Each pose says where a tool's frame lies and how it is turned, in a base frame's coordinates. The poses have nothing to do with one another.
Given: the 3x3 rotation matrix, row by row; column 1 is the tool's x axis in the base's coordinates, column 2 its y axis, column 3 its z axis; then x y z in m. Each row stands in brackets.
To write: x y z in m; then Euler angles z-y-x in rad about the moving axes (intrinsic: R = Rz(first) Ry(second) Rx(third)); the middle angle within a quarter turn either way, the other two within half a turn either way. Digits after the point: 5 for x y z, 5 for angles.
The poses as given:
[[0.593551 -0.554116 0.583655], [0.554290 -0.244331 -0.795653], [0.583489 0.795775 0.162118]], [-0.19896 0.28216 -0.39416]
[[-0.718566 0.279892 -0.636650], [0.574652 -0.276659 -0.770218], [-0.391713 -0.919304 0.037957]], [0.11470 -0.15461 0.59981]
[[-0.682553 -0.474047 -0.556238], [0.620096 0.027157 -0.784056], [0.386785 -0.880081 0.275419]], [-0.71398 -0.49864 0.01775]
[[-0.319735 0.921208 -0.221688], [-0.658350 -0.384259 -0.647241], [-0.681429 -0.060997 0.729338]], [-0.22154 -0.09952 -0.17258]
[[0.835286 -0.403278 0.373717], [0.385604 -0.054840 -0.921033], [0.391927 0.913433 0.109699]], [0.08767 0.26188 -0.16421]
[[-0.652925 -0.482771 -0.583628], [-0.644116 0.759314 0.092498], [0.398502 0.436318 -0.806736]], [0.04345 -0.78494 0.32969]
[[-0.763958 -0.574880 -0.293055], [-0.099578 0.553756 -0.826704], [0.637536 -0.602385 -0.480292]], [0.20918 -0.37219 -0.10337]
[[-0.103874 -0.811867 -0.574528], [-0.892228 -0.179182 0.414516], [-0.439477 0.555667 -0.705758]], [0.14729 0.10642 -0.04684]
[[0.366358 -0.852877 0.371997], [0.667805 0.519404 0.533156], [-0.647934 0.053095 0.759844]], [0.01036 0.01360 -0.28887]
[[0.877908 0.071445 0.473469], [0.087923 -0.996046 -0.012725], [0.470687 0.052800 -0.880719]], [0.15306 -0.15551 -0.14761]
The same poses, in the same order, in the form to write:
-0.19896 0.28216 -0.39416 0.75121 -0.62302 1.36982
0.11470 -0.15461 0.59981 2.46702 0.40249 -1.52953
-0.71398 -0.49864 0.01775 2.40410 -0.39714 -1.26750
-0.22154 -0.09952 -0.17258 -2.02291 0.74971 -0.08344
0.08767 0.26188 -0.16421 0.43249 -0.40273 1.45127
0.04345 -0.78494 0.32969 -2.36299 -0.40988 2.64581
0.20918 -0.37219 -0.10337 -3.01198 -0.69130 -2.24390
0.14729 0.10642 -0.04684 -1.68670 0.45502 2.47462
0.01036 0.01360 -0.28887 1.06903 0.70487 0.06976
0.15306 -0.15551 -0.14761 0.09982 -0.49007 3.08171

